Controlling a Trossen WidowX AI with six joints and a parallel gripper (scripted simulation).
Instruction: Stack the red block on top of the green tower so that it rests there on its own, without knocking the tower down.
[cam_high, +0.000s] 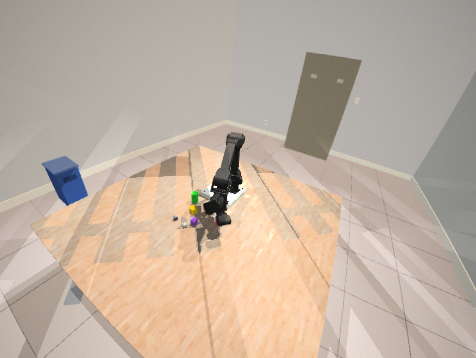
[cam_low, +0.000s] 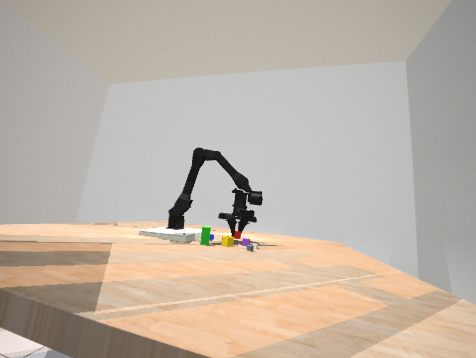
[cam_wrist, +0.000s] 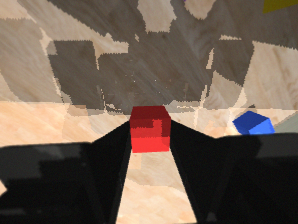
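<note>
The yellow block lies 10 mm ahead of my gripper tip and 160 mm to the right of it. Also, from my gripper tip: red block (10 mm above); then blue block (90 mm behind, 90 mm to the right, 10 mm below); then purple block (70 mm ahead, 100 mm to the right, 10 mm below).
</note>
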